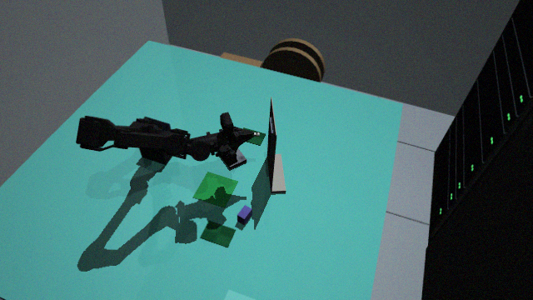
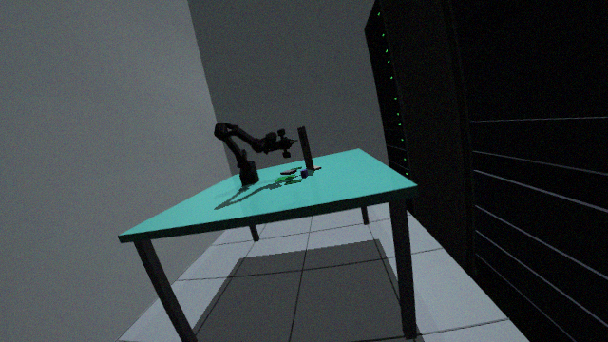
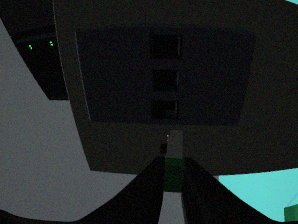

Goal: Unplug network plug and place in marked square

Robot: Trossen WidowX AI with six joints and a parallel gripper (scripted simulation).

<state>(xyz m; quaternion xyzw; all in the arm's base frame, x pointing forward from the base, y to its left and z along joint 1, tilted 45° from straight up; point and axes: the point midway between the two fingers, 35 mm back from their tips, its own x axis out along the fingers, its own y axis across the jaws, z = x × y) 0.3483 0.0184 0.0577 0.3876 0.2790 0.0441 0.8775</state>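
The green marked square is 21 cm below my gripper tip, 11 cm behind it and 10 cm to the right of it. From my gripper tip the other things lie so: upright panel 8 cm below, 7 cm ahead, 1 cm to the left; grey pad 21 cm below, 10 cm behind, 6 cm to the left; network plug right at my gripper tip.
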